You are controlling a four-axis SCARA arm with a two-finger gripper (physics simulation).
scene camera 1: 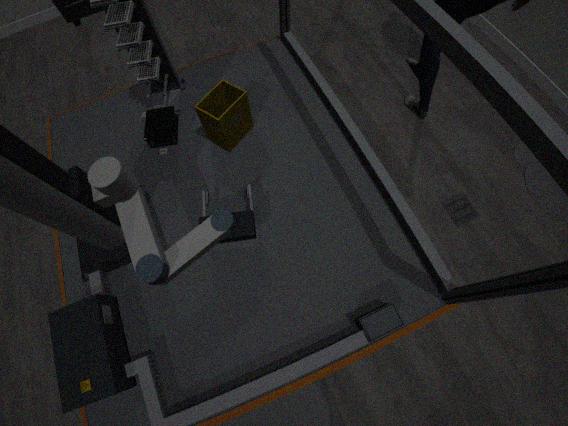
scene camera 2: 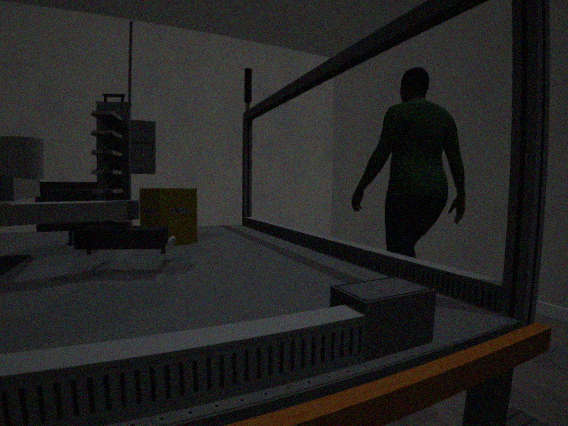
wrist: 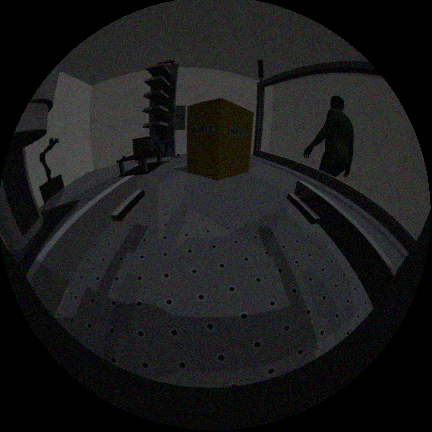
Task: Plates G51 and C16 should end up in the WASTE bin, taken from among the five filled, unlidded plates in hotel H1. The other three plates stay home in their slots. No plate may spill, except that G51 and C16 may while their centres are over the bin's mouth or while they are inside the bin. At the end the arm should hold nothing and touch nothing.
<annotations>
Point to a grey control box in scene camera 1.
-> At 82,342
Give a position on a hotel column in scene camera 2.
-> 109,181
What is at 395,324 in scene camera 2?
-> A grey box.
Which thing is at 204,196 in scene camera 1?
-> My gripper.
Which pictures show my gripper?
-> Scene camera 1, scene camera 2 and the wrist view: all of them.
</annotations>
